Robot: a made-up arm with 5 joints. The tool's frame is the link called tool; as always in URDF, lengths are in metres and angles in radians. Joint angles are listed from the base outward. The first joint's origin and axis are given. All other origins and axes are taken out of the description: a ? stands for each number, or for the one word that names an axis. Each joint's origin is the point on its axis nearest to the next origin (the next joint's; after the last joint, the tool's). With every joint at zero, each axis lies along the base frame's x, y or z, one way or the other. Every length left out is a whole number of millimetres.
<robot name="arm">
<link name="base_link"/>
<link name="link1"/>
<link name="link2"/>
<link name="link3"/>
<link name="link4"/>
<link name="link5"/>
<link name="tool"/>
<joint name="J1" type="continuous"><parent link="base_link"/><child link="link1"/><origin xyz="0.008 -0.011 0.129"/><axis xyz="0 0 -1"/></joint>
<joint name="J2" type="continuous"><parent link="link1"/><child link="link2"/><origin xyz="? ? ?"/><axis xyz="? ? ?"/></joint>
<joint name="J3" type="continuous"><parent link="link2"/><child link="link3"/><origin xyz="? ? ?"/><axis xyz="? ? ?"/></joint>
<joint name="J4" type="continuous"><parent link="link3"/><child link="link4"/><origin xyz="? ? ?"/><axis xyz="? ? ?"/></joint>
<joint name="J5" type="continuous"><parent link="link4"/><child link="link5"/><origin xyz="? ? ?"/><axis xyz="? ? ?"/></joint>
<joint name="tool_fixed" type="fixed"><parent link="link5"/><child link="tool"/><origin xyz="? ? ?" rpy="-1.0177 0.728 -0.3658"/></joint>
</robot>
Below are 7 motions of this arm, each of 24 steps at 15 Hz.
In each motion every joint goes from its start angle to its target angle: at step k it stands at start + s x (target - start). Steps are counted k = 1, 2, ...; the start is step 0. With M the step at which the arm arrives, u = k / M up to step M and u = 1 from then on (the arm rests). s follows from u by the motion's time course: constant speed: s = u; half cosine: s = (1 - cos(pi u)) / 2; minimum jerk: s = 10 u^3 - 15 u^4 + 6 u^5.
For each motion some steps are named. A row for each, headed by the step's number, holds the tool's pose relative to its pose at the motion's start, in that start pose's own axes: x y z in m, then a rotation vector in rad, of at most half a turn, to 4 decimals.
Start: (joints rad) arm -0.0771 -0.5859 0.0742 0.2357 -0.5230
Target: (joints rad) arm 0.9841 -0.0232 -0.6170 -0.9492 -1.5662
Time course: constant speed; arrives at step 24
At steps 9, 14, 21, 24:
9: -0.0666 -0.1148 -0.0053 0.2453 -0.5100 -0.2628
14: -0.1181 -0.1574 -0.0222 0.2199 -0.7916 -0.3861
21: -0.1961 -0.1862 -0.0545 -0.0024 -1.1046 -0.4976
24: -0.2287 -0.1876 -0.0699 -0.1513 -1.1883 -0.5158

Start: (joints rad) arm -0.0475 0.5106 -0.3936 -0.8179 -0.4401
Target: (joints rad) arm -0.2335 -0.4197 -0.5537 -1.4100 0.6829
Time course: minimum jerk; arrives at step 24
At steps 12, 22, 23, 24:
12: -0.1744 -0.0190 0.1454 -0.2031 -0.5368 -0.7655
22: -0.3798 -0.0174 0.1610 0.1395 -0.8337 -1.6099
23: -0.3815 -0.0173 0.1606 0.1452 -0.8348 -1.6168
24: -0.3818 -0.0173 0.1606 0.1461 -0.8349 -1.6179

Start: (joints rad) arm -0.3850 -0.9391 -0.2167 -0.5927 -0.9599
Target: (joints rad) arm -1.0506 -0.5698 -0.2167 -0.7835 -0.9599
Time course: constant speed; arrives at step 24
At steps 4, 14, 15, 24:
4: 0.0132 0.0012 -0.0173 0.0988 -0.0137 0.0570
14: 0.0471 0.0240 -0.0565 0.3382 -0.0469 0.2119
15: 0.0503 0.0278 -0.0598 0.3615 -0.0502 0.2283
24: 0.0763 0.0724 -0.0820 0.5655 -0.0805 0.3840

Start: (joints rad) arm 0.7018 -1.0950 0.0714 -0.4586 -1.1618
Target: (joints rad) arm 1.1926 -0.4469 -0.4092 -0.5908 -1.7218
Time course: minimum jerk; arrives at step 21
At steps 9, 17, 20, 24:
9: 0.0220 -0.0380 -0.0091 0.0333 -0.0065 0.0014
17: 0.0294 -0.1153 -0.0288 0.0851 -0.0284 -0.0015
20: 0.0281 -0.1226 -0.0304 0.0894 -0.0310 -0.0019
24: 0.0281 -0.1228 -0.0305 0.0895 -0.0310 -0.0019

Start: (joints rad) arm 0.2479 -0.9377 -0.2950 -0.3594 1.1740
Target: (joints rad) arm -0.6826 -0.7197 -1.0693 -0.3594 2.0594
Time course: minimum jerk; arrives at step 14
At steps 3, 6, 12, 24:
3: 0.0012 -0.0101 0.0009 0.0298 0.0146 -0.0202
6: 0.0131 -0.0489 -0.0057 0.1495 0.1214 -0.0747
12: 0.0657 -0.0813 -0.0549 0.2722 0.4812 0.0197
24: 0.0681 -0.0808 -0.0572 0.2719 0.4961 0.0293

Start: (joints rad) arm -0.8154 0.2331 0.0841 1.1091 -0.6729
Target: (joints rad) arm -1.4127 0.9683 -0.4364 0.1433 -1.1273
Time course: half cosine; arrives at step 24
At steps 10, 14, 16, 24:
10: 0.0029 0.0576 0.0788 -0.1461 -0.2436 -0.0429
14: 0.0194 0.1105 0.1222 -0.2816 -0.4015 -0.0197
16: 0.0312 0.1374 0.1380 -0.3525 -0.4685 0.0061
24: 0.0637 0.1947 0.1599 -0.5119 -0.5896 0.0894

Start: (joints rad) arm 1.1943 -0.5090 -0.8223 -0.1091 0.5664
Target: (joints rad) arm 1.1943 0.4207 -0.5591 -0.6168 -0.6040
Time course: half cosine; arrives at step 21
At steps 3, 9, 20, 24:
3: 0.0090 0.0166 -0.0002 0.0211 -0.0106 0.0629
9: 0.0535 0.1373 -0.0178 0.1882 -0.0353 0.4900
20: 0.0480 0.3502 -0.1139 0.5935 0.1256 1.1819
24: 0.0474 0.3520 -0.1151 0.5979 0.1283 1.1875

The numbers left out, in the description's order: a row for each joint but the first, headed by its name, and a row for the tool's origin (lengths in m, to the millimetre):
J2: xyz 0.073 0 0, axis 0 1 0
J3: xyz 0.031 0 0.157, axis 0 1 0
J4: xyz 0.156 0 -0.023, axis 0 1 0
J5: xyz 0.122 0 -0.018, axis -1 0 0
tool: xyz 0 0.003 0.028

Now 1 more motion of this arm.
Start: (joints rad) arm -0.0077 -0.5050 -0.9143 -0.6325 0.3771
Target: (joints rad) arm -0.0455 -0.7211 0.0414 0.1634 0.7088
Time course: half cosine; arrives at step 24
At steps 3, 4, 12, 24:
3: 0.0027 0.0088 -0.0025 -0.0366 0.0281 0.0376
4: 0.0044 0.0155 -0.0047 -0.0647 0.0489 0.0664
12: -0.0025 0.1168 -0.0556 -0.5064 0.3093 0.5074
24: -0.0869 0.1995 -0.1415 -1.0421 0.4738 1.0532

